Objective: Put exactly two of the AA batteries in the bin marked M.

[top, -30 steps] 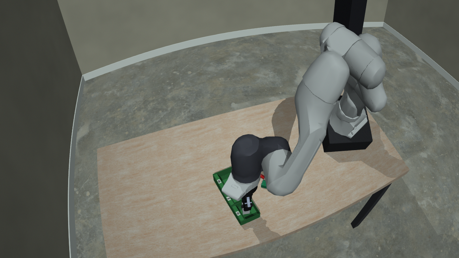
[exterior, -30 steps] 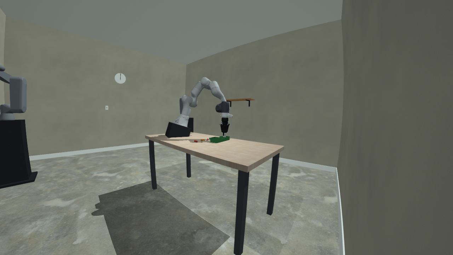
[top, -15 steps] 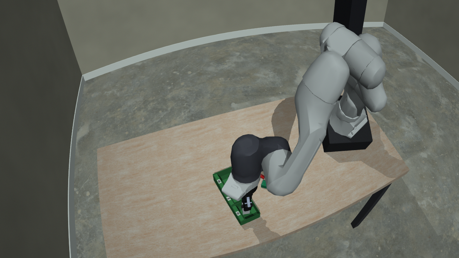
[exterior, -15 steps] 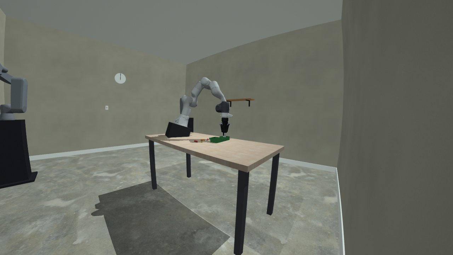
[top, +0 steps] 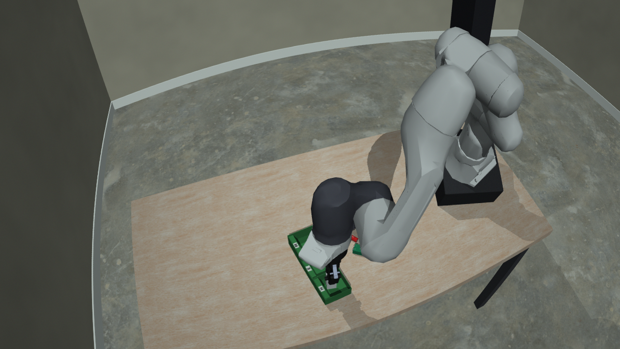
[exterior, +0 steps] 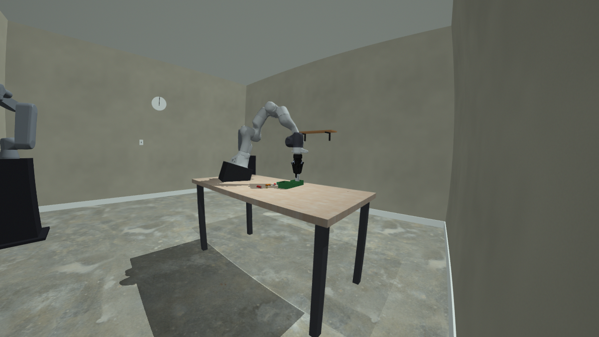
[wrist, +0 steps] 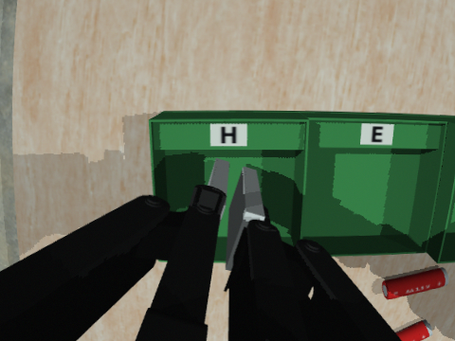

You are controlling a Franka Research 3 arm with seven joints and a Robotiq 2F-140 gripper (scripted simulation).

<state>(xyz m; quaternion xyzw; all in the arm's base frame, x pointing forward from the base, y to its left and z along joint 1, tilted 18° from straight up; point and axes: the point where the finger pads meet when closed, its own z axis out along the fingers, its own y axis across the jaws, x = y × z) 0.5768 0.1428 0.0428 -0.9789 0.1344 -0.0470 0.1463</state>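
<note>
Right now my hand is 80 mm past the red AA battery, 140 mm to the left of it and 60 mm above it. From my hand the other things lie so: orange battery (150 mm behind, 200 mm to the right, 60 mm below); small green block battery (130 mm behind, 90 mm to the right, 50 mm below); bin marked M (80 mm to the right, 40 mm below).
</note>
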